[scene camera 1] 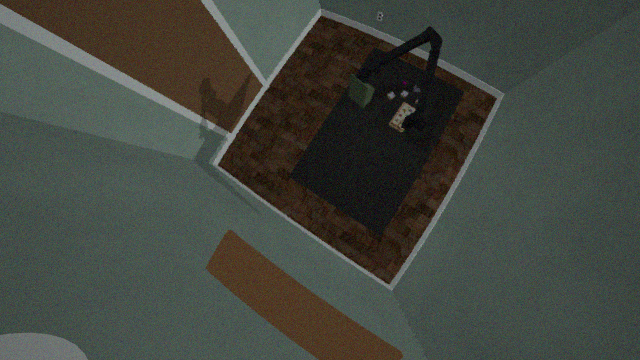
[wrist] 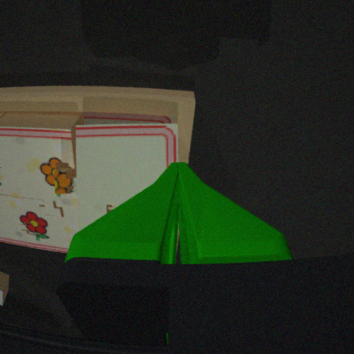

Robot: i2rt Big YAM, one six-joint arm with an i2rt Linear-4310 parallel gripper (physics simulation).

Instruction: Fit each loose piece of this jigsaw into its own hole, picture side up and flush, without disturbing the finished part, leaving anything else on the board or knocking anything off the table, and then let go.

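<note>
The jigsaw board [scene camera 1: 396, 128] [wrist: 40, 97] has a tan wooden rim. Printed flowers and red border lines show on its surface. In the wrist view a white corner piece [wrist: 120, 155] with a red double border lies picture side up at the board's right end. It looks raised and shifted; a strip of red-lined surface shows behind its far edge. My gripper [wrist: 178, 174] is shut and empty, with its green fingertips together at the piece's right edge; whether they touch it I cannot tell. The fingers hide the piece's near right part. In the scene view the dark hand covers part of the board.
Small pale items [scene camera 1: 391, 95] [scene camera 1: 404, 93], a grey one [scene camera 1: 417, 89] and a magenta one [scene camera 1: 404, 83] lie beyond the board on the dark table [scene camera 1: 360, 170]. A green box [scene camera 1: 361, 92] stands at the table's left edge. A tan-edged item [wrist: 3, 287] shows at the wrist view's left edge.
</note>
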